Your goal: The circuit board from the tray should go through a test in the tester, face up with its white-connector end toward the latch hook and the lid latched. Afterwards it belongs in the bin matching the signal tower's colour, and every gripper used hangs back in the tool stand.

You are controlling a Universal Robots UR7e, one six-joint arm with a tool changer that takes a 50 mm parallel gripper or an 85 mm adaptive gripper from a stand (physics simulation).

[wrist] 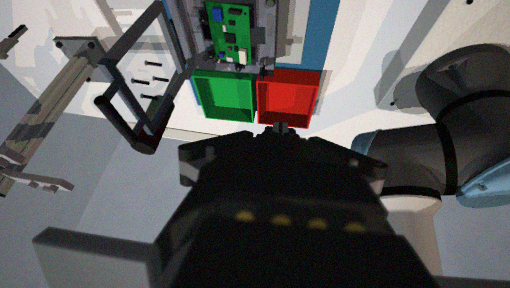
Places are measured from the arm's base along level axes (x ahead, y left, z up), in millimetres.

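Pixels of known places: arm's base, link origin: (460, 79).
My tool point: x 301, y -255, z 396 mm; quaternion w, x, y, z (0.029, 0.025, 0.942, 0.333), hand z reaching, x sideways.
Note:
For each thing: its middle in the pictures, then the offset to it from my tool point. "pt": a spot on its surface instead.
- green circuit board, body centre: (229, 36) dz -374, dx +120, dy +170 mm
- grey tester, surface spot: (267, 50) pt dz -395, dx +60, dy +212 mm
- tester's framed lid, body centre: (151, 70) dz -287, dx +232, dy +172 mm
- post, surface spot: (45, 107) pt dz -274, dx +540, dy +269 mm
- forked holder, surface spot: (42, 181) pt dz -115, dx +439, dy +281 mm
The green circuit board (230, 35) lies face up in the grey tester (267, 50) at the top of the wrist view. Its white connector is at the end nearer the bins. The tester's framed lid (132, 90), with a black bar handle, stands open to the left. The green bin (225, 75) and the red bin (292, 76) stand side by side below the tester. My gripper (281, 127) is shut, its fingertips together with no board between them; they overlap the red bin's near edge in the view. I cannot make out the latch hook clearly. The signal tower does not show.
A post (45, 107) on a bolted base plate, apparently part of the tool stand, is at the left. A forked holder (42, 181) is lower left. The robot's own dark arm (412, 157) fills the right side. Several black pins show through the lid frame.

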